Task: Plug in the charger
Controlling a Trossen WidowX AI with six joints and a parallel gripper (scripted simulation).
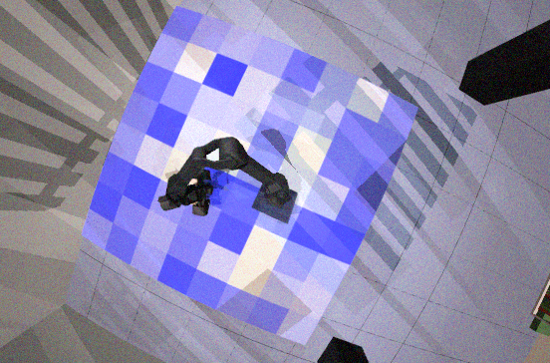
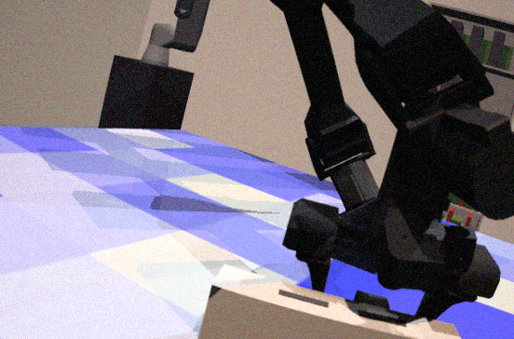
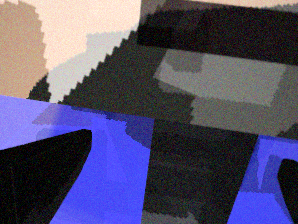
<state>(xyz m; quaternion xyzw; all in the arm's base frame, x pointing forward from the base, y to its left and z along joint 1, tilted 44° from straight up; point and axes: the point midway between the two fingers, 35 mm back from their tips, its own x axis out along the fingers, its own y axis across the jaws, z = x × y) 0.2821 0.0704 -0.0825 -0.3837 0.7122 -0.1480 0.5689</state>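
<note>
The charger lies 3 cm ahead of my gripper tip, 1 cm to the left of it and 1 cm above it.
</note>
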